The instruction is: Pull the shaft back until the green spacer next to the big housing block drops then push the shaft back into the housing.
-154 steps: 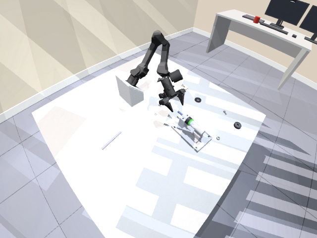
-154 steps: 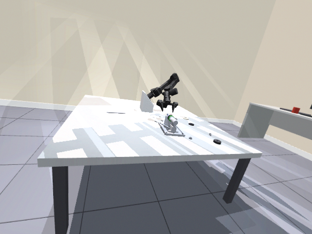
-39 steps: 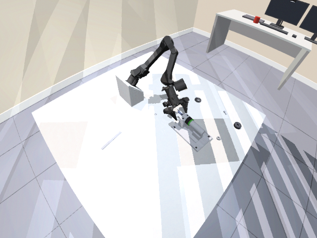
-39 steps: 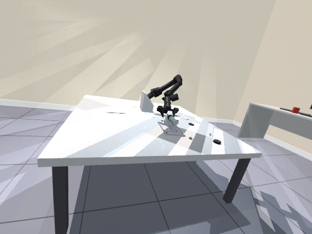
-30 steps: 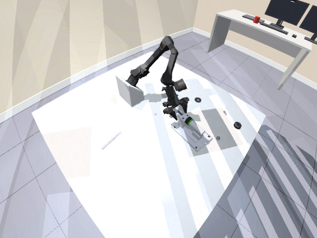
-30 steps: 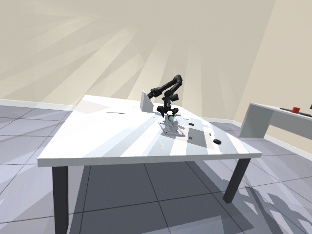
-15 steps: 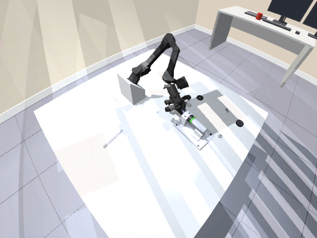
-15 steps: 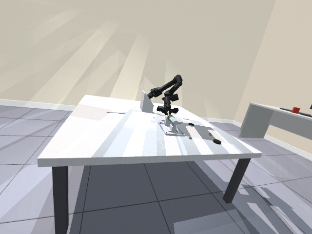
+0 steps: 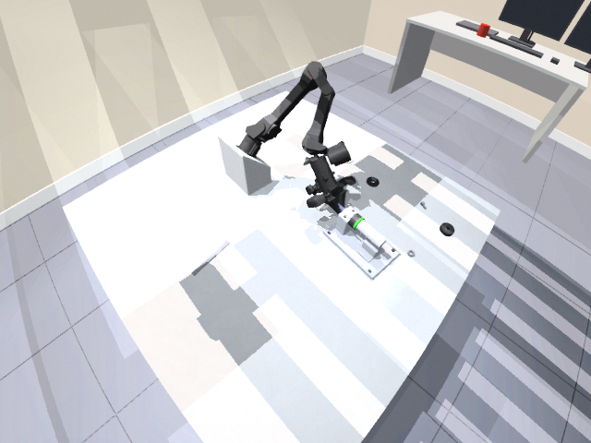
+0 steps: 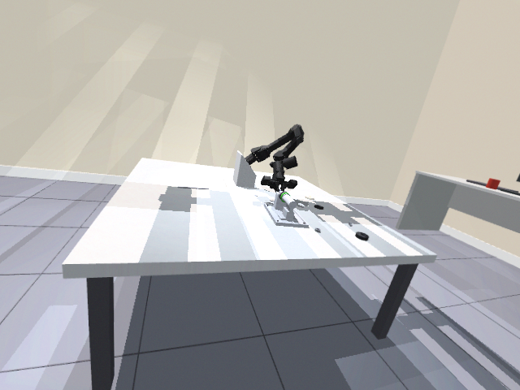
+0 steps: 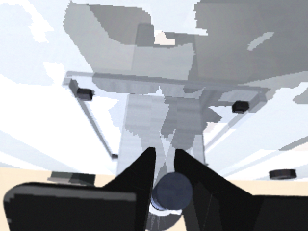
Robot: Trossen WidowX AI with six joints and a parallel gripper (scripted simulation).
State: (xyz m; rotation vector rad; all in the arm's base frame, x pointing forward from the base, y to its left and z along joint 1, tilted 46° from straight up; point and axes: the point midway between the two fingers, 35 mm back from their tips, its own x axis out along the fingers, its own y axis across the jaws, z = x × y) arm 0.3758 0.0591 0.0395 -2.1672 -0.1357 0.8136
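Now: gripper tip 7 cm short of the black spacer, 2 cm below it and 1 cm to the left of it. Round my gripper tip: green spacer (8 cm ahead, 2 cm above, 1 cm to the right); then shaft (3 cm ahead, 2 cm above); then thin white rod (40 cm to the right, 23 cm behind, 5 cm below).
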